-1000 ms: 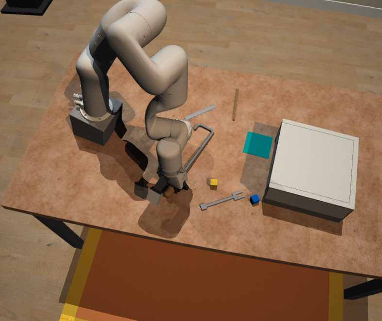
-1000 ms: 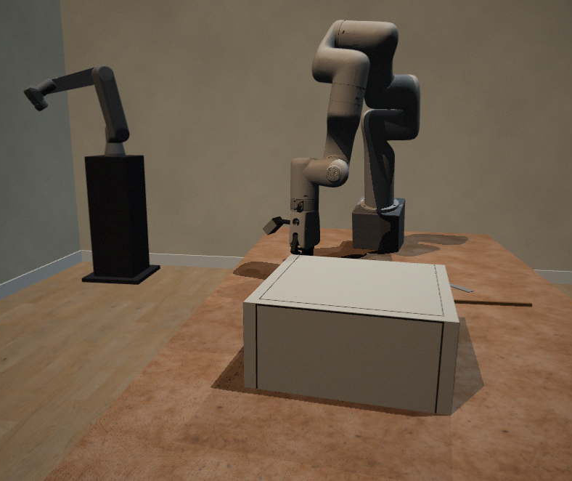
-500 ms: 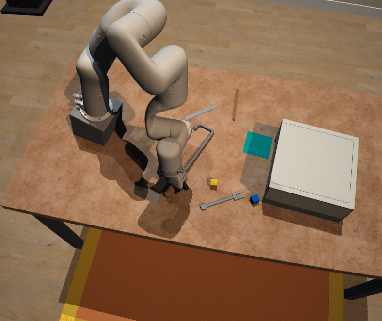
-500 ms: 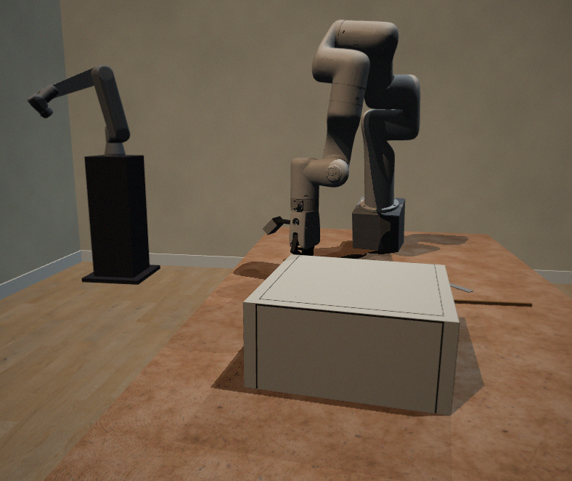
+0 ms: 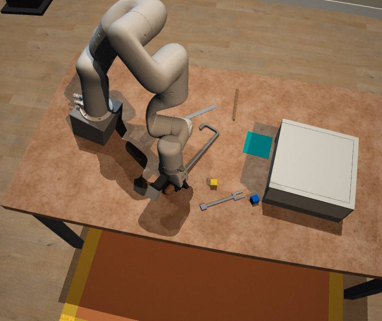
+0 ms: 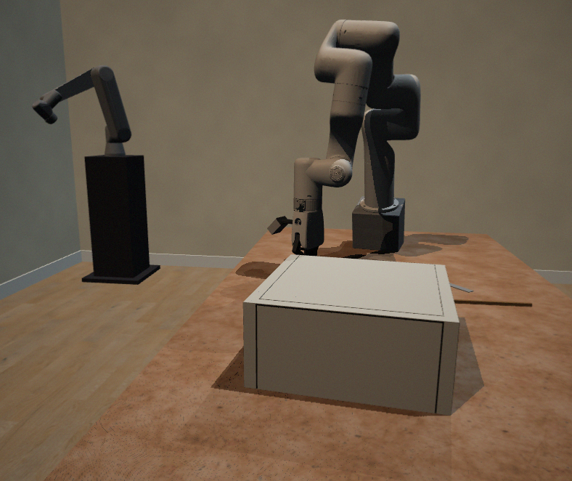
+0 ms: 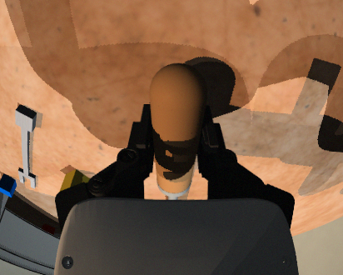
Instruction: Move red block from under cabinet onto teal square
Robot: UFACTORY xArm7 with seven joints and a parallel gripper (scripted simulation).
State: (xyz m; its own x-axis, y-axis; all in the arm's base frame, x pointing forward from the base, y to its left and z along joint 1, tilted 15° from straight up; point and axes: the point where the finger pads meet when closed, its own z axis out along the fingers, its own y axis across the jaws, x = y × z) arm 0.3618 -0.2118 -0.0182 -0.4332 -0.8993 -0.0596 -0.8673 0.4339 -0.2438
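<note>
Right now my hand is 14 cm short of the yellow cube, 3 cm to the right of it and 1 cm above it. The rest, counted from my hand: grey forked tool 18 cm ahead, 3 cm to the right, 2 cm below; then blue cube 30 cm ahead, 1 cm to the right, 1 cm below; then grey hook tool 13 cm to the left, 3 cm ahead, 1 cm below.
</note>
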